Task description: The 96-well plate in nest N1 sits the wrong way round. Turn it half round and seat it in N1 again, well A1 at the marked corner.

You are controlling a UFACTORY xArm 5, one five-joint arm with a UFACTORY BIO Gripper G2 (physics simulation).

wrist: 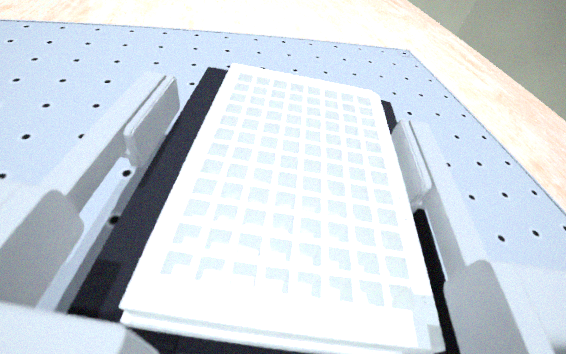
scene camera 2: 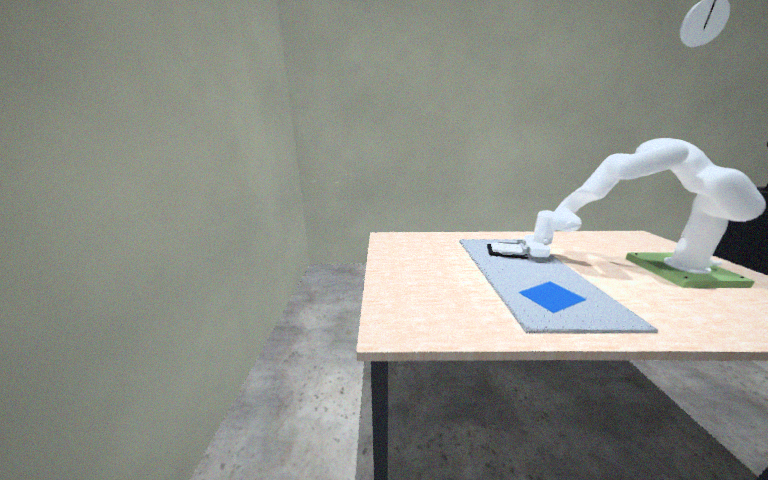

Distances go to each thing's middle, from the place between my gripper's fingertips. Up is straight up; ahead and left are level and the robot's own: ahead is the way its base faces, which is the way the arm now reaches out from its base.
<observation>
The white 96-well plate (wrist: 289, 220) is 3 cm behind my hand. The rest, counted from my hand: black nest (wrist: 96, 297): 3 cm behind, 2 cm below; blue square (scene camera 2: 554, 298): 36 cm to the left, 8 cm behind, 2 cm below.
</observation>
